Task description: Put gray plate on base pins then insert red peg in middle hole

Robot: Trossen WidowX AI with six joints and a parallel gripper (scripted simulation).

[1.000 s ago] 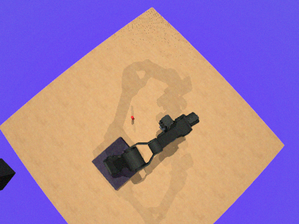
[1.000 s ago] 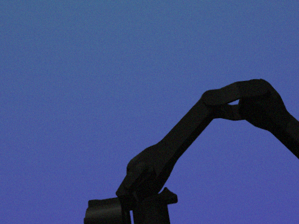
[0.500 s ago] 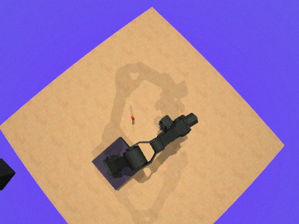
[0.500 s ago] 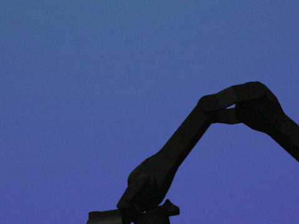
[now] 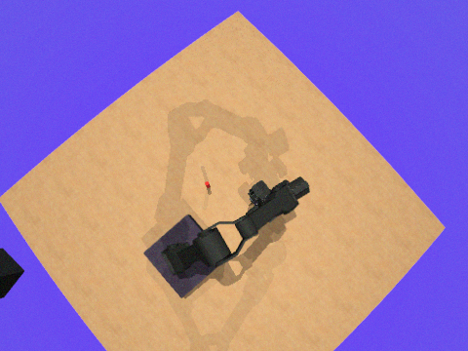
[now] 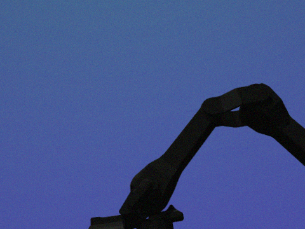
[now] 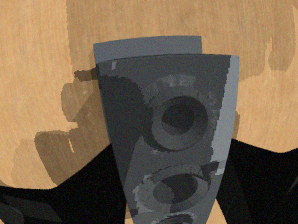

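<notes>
My gripper tip is 1 cm above the base. The rest, counted from my gripper tip: gray plate: 3 cm above; then red peg: 8 cm behind, 22 cm to the left, 2 cm above.
</notes>
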